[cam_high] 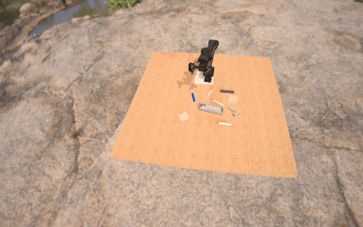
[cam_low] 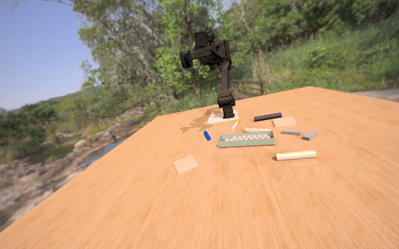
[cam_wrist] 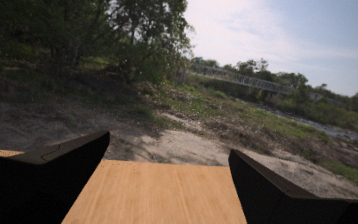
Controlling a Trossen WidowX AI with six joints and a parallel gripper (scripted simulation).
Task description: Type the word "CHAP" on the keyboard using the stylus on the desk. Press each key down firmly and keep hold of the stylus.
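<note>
The blue stylus is 120 mm behind my gripper tip, 80 mm to the right of it and 340 mm below it. Round my gripper tip: grey stylus tip (150 mm behind, 100 mm to the right, 340 mm below); then yellow-tipped marker (210 mm behind, 60 mm to the left, 340 mm below); then black cylinder (240 mm behind, 200 mm to the left, 330 mm below).
</note>
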